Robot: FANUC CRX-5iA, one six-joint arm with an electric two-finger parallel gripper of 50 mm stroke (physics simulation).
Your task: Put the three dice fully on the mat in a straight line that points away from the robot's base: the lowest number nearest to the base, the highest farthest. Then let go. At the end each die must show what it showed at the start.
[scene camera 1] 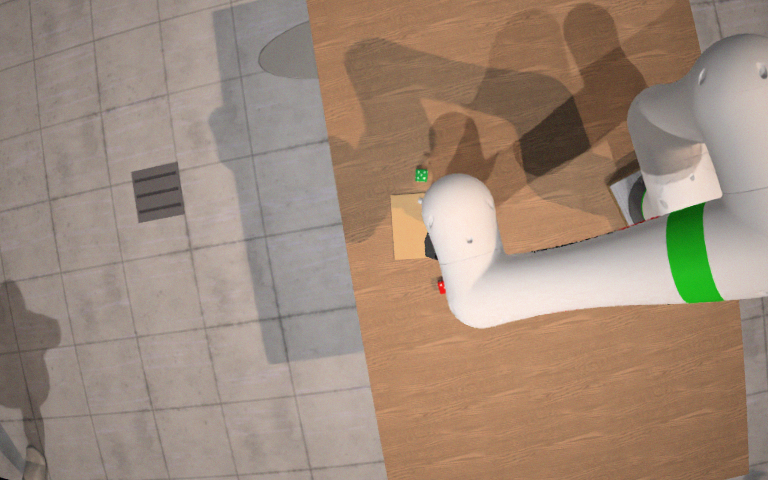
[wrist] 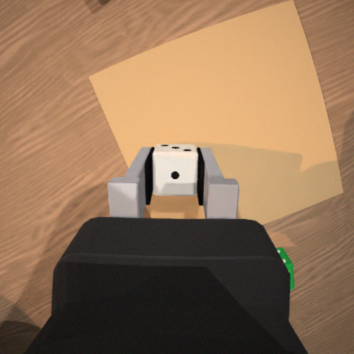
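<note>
My gripper [wrist: 175, 164] is shut on the white die [wrist: 174, 172], which shows one pip on the face toward the wrist camera. It is held over the near-left edge area of the mat in the wrist view; the gap below it cannot be judged. The tan mat [scene camera 1: 406, 232] [wrist: 225, 90] is partly hidden by the arm in the scene view. The green die [scene camera 1: 421, 174] [wrist: 286, 265] lies beside the mat, off it, with five pips on top in the scene view. The red die [scene camera 1: 442, 286] lies off the mat's other side, partly hidden by the arm; its top number cannot be read.
The white arm [scene camera 1: 577, 283] reaches from the base at the right across the wooden table [scene camera 1: 538, 396] and covers part of the mat. The table's left edge runs close beside the mat. Arm shadows fall on the table and mat.
</note>
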